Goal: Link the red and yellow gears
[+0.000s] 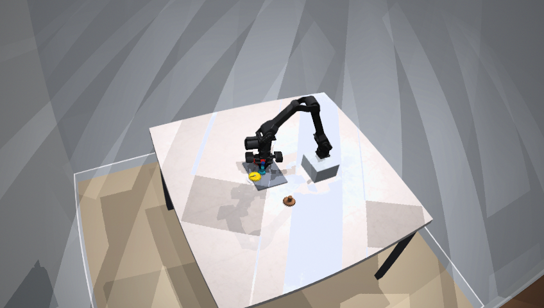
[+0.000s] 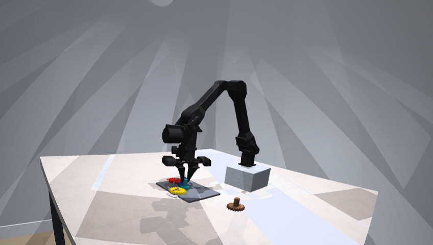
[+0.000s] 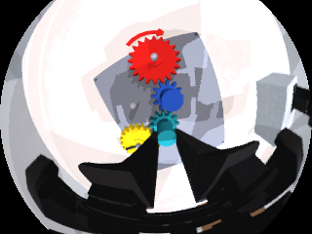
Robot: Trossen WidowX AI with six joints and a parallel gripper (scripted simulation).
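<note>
The teal gear lies 10 mm below my gripper tip. Also, from my gripper tip: yellow gear: 50 mm ahead, 20 mm to the left, 20 mm below; then blue gear: 30 mm to the right, 20 mm below, 20 mm behind; then grey board: 30 mm below, 20 mm behind.
</note>
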